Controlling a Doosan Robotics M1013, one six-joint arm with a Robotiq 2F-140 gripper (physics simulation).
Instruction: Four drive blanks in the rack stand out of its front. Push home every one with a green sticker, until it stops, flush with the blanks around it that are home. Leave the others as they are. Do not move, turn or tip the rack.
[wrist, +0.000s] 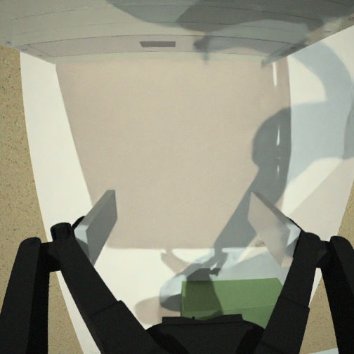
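The rack (100, 30) shows along the top edge of the wrist view as a pale grey face with thin seams and a small dark rectangle near its lower edge. Only part of it shows, and a shadow falls over its upper middle and right. No coloured sticker shows, and I cannot tell from this part which blanks stand out. My gripper (183, 205) is open, with its two grey finger pads wide apart and nothing between them. In the view, the fingertips are below the rack's face and apart from it.
A green block-like object (235, 292) shows at the bottom, partly hidden by the gripper's body. A large beige area (170, 125) lies on the white surface (42, 100) below the rack's face. Arm shadows cross the right side. Speckled tan floor (12, 150) shows at both sides.
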